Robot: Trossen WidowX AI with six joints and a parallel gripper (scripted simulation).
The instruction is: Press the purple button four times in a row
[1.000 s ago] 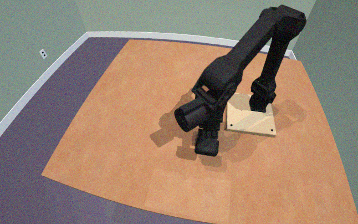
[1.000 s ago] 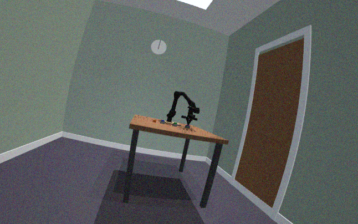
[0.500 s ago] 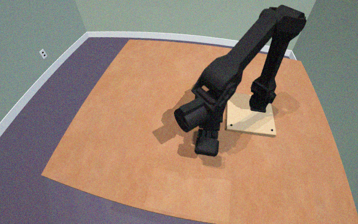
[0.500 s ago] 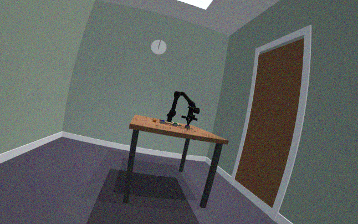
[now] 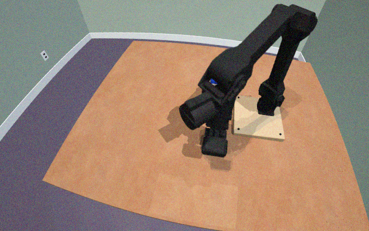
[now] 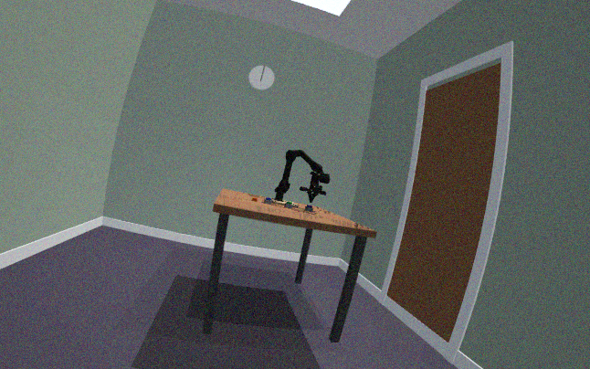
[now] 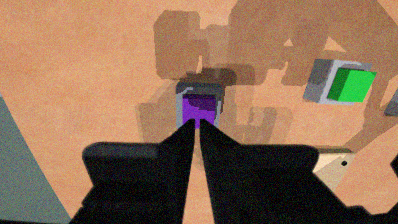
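The purple button lies 3 cm below my gripper tip. The rest, counted from my gripper tip: green button 16 cm to the right, 4 cm ahead, 3 cm below.
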